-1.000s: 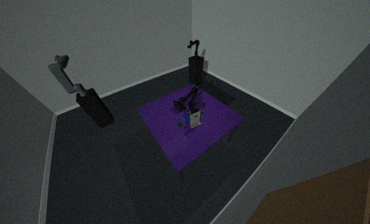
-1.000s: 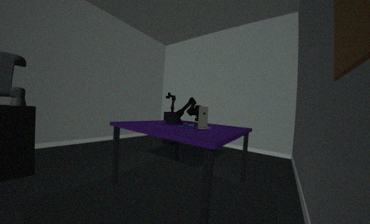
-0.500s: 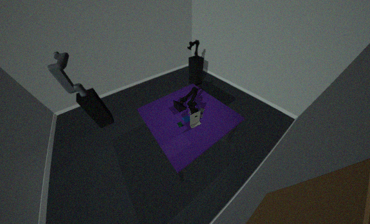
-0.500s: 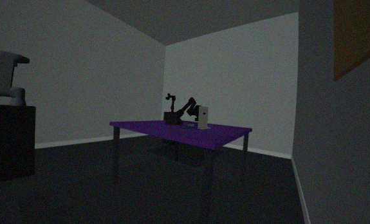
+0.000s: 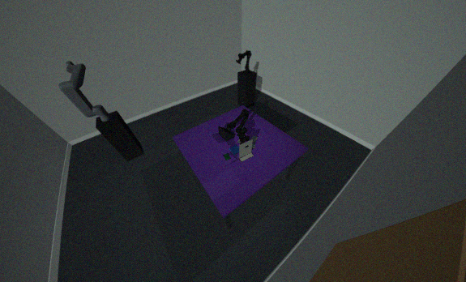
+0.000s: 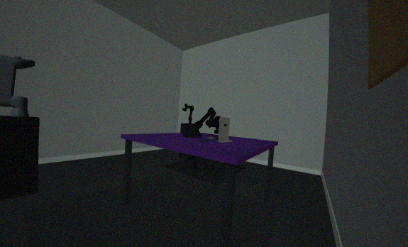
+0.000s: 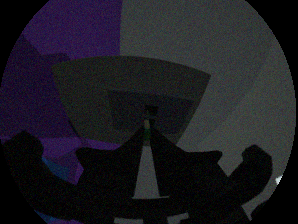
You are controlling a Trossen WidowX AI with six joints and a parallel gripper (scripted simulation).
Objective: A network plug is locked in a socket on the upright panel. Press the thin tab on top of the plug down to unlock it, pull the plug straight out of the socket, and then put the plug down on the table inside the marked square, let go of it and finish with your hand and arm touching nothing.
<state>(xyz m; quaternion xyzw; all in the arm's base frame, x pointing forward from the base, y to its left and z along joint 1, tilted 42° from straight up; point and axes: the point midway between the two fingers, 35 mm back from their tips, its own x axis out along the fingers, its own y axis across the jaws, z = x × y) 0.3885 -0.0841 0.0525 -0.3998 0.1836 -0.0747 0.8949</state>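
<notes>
Now: gripper tip 13 cm past the blue marked square, 4 cm to the left of it and 16 cm above it. From my gripper tip the other things lie so: pale upright panel (3 cm ahead, 6 cm below); network plug (right at my gripper tip).
</notes>
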